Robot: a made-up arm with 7 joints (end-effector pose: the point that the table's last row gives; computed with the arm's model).
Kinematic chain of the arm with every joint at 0, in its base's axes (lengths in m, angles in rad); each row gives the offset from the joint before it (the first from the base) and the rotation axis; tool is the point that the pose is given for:
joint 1: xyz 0 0 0.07 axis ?
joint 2: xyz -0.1 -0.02 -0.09 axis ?
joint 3: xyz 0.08 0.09 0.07 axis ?
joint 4: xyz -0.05 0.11 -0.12 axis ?
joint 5: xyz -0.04 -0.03 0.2 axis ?
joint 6: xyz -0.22 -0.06 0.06 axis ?
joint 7: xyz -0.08 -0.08 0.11 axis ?
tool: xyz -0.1 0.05 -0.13
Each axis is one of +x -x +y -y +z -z.
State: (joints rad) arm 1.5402 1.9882 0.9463 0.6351 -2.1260 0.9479 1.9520
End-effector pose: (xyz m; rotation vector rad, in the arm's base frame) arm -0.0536 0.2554 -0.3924 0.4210 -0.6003 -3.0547
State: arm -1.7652 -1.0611 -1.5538 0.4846 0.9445 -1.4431 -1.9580
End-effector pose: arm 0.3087 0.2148 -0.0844 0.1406 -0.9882 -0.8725
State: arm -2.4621 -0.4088 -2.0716 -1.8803 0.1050 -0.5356 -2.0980
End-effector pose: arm 0.4929 0.0283 0.6465 2.2371 -0.4974 -1.5019
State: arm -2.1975 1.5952 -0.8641 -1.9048 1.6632 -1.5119 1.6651
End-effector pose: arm 0.3216 -0.2877 -0.1062 -1.2943 -1.3735 -1.1176
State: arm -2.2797 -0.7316 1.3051 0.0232 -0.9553 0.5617 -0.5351
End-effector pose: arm -0.1664 -0.5038 -0.1273 0.5944 0.1765 0.8389
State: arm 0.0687 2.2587 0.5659 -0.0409 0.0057 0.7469 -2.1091
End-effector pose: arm -0.6105 0.0246 -0.2571 -1.0576 0.5122 -1.4599
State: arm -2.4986 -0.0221 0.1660 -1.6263 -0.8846 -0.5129 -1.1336
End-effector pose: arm 0.2249 -0.4099 -0.6227 0.1906 -0.6950 1.5907
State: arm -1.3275 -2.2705 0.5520 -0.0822 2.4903 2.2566 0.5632
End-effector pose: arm 0.0199 -0.3206 0.0985 -0.6295 -2.1614 -0.7187
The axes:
joint 1: -z
joint 2: -x
joint 3: -y
joint 4: +y
joint 5: +x
joint 6: -z
joint 7: -y

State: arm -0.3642 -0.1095 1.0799 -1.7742 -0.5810 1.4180 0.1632
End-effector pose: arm 0.1978 0.3640 -0.2737 -1.9881 1.7921 1.2304
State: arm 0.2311 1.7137 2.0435 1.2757 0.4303 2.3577 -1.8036
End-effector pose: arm -0.2743 0.3715 -0.1957 0.9107 0.1136 -1.0327
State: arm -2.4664 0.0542 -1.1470 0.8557 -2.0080 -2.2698 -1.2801
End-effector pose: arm -0.4067 -0.2511 -0.0266 0.4792 0.1497 1.1737
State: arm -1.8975 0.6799 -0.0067 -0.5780 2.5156 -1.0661 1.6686
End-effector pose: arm 0.0507 -0.3079 -0.1547 2.7374 1.1395 -0.3214
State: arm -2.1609 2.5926 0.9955 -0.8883 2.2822 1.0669 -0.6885
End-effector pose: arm 0.2293 0.1199 0.4048 -2.2561 -0.0950 1.3582
